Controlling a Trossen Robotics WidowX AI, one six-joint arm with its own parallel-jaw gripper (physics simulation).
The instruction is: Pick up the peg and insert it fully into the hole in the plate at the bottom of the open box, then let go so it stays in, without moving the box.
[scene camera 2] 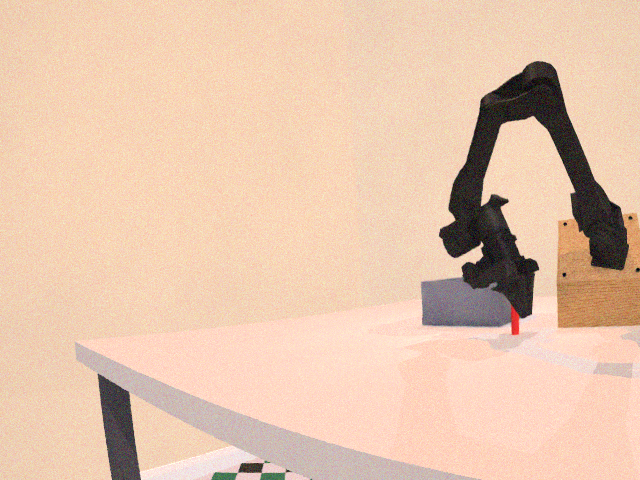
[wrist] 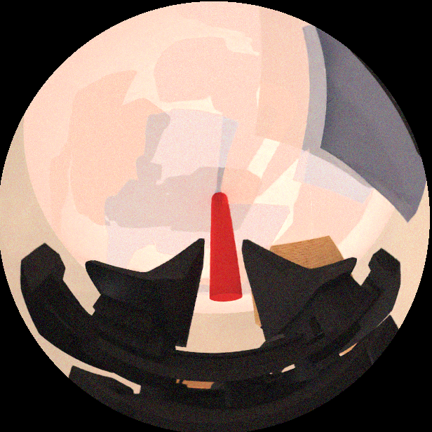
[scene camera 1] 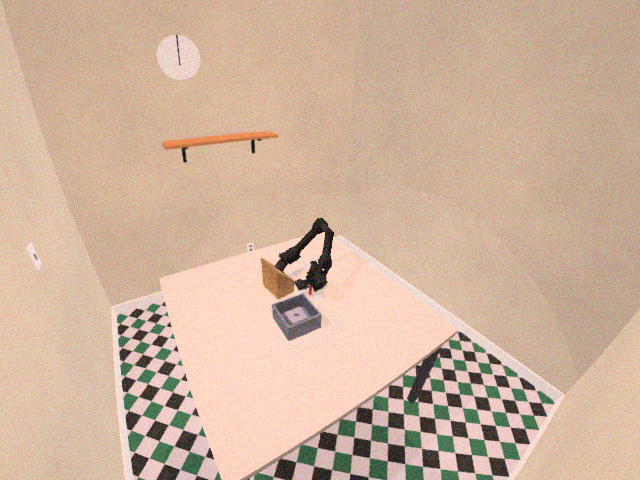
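Seen in the pictures: gripper, fingertip midpoint: (scene camera 2: pixel 527 316) (scene camera 1: pixel 307 288); arm's base at its link origin: (scene camera 2: pixel 610 255) (scene camera 1: pixel 278 268).
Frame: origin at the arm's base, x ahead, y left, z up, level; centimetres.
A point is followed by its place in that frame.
Observation:
The red peg (scene camera 1: pixel 310 290) {x 16.0, y 13.3, z -9.6 cm} (scene camera 2: pixel 514 322) {x 15.3, y 14.2, z -10.6 cm} (wrist: pixel 225 272) stands upright on the table, beside the box. My gripper (scene camera 1: pixel 312 285) {x 13.2, y 13.0, z -9.7 cm} (scene camera 2: pixel 519 312) {x 13.2, y 13.0, z -9.7 cm} (wrist: pixel 223 244) points down around the peg's upper part. Its fingers are partly open, one on each side of the peg, and the wrist view shows a narrow gap between each finger and the peg. The grey-blue open box (scene camera 1: pixel 305 329) {x 41.8, y -3.4, z -9.0 cm} (scene camera 2: pixel 454 304) {x 33.0, y 5.6, z -8.2 cm} (wrist: pixel 370 115) stands near the peg. In scene camera 1 the pale plate (scene camera 1: pixel 290 317) {x 32.7, y -7.4, z -7.0 cm} with its small dark hole (scene camera 1: pixel 296 314) {x 31.4, y -3.3, z -7.9 cm} shows at the box's bottom; the plate is hidden in the other views.
A wooden board-like block (scene camera 1: pixel 277 280) {x 11.5, y -5.3, z 1.4 cm} (scene camera 2: pixel 594 304) {x 2.6, y 4.5, z -8.7 cm} (wrist: pixel 307 251) stands upright on the table (scene camera 1: pixel 248 372) {x 50.1, y -36.3, z -12.8 cm} (scene camera 2: pixel 310 377) {x 25.8, y 52.5, z -12.8 cm}, near the arm's base and behind the box in scene camera 1. The box's wall rises close to the gripper. An orange shelf (scene camera 1: pixel 222 139) hangs on the wall.

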